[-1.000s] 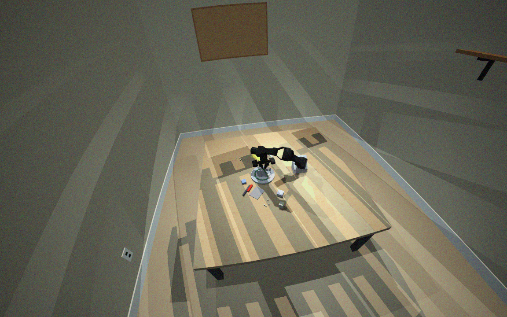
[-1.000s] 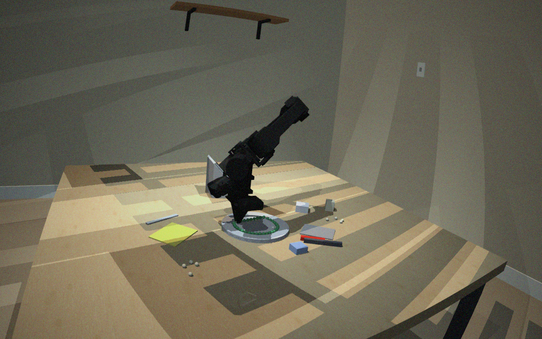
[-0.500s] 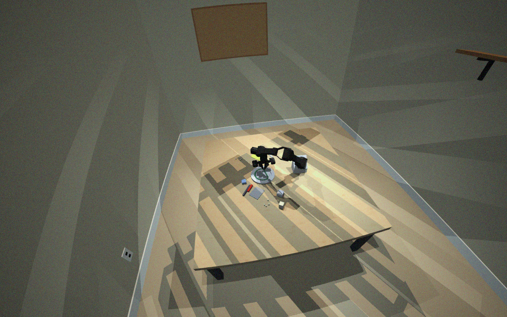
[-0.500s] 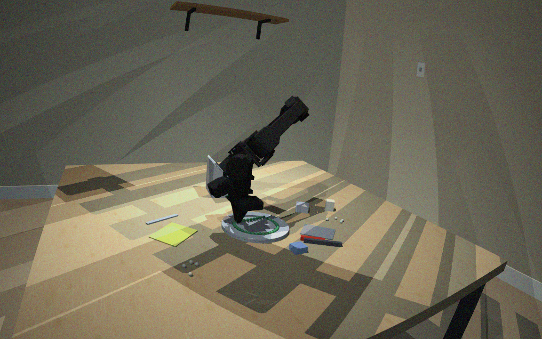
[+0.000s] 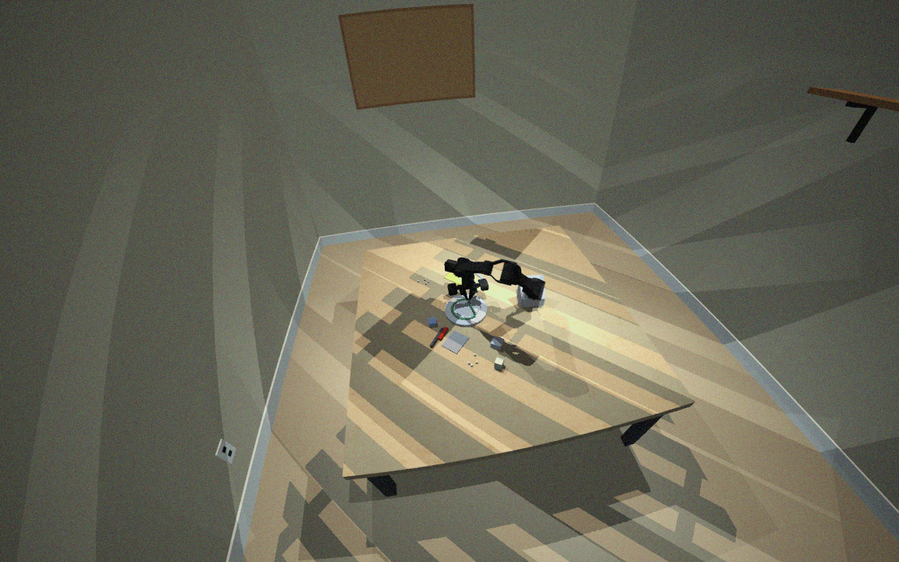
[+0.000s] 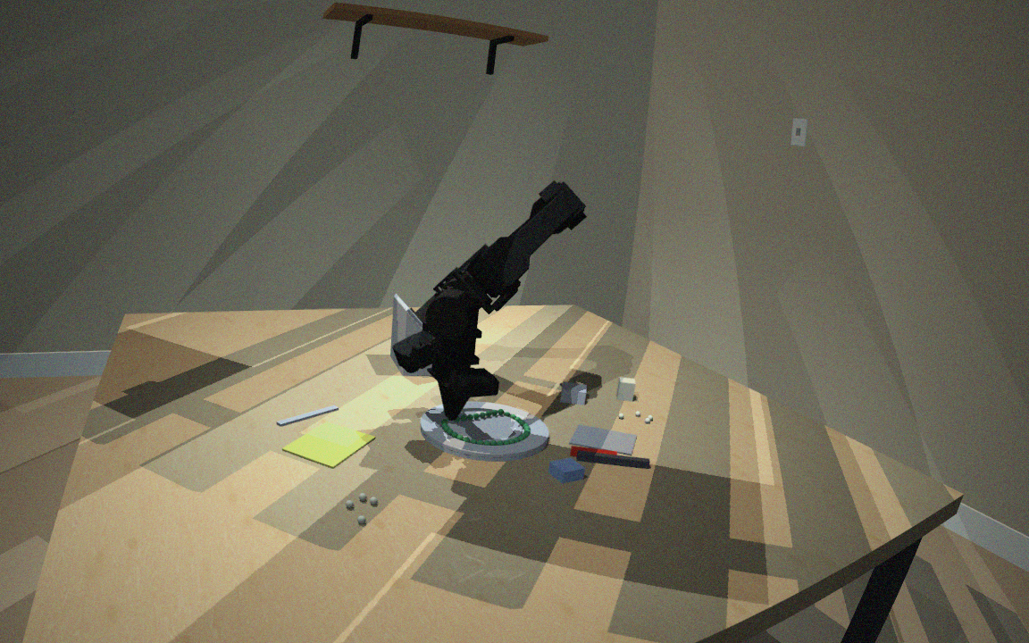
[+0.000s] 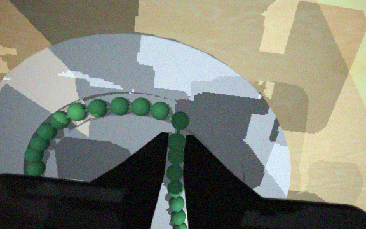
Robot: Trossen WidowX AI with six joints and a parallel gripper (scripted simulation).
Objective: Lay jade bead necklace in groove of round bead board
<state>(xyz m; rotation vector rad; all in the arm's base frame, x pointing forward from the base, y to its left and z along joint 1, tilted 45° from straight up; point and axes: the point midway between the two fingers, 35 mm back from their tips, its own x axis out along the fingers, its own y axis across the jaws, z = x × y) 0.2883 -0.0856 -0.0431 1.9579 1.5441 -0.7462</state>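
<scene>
Right now the round grey bead board is 5 cm to the left of my gripper tip, 3 cm ahead of it and 1 cm below it. Round my gripper tip: grey rod 20 cm to the right, 10 cm behind, 2 cm below; then yellow sheet 20 cm to the right, 2 cm below; then blue block 20 cm ahead, 8 cm to the left, 1 cm below.
</scene>
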